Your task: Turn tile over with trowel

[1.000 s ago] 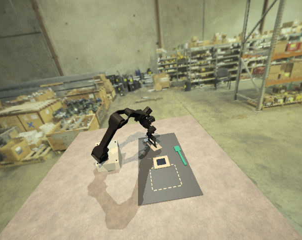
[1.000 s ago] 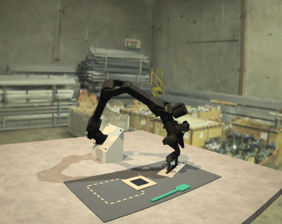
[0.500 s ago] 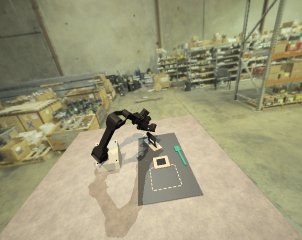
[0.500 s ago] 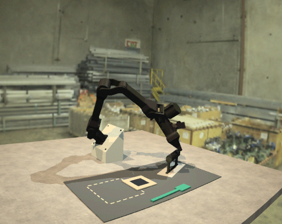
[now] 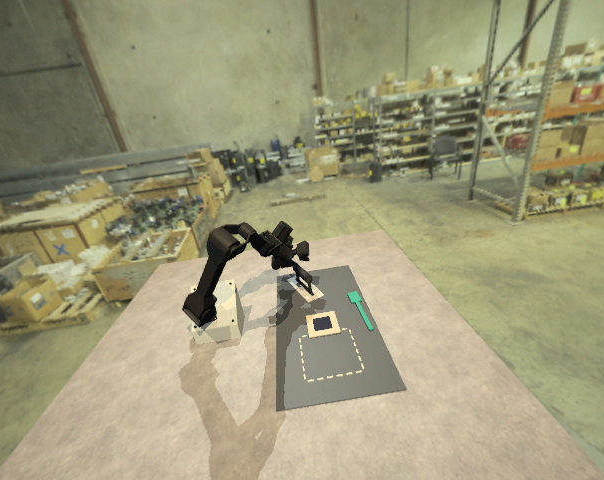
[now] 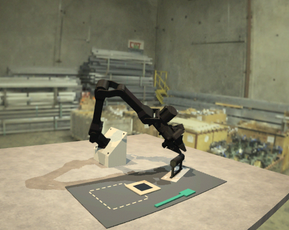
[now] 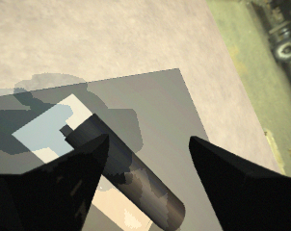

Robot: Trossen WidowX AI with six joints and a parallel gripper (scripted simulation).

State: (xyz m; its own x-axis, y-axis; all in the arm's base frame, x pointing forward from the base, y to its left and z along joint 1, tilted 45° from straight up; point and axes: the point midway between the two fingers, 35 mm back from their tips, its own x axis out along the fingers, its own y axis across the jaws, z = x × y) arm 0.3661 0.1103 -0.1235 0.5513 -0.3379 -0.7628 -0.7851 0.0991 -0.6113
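The trowel is 1 cm behind my gripper tip, 4 cm to the right of it and 7 cm below it. The rest, counted from my gripper tip: grey mat: 1 cm ahead, 23 cm to the right, 13 cm below; tile: 27 cm to the right, 10 cm below; green flat tool: 15 cm ahead, 22 cm to the right, 10 cm below.
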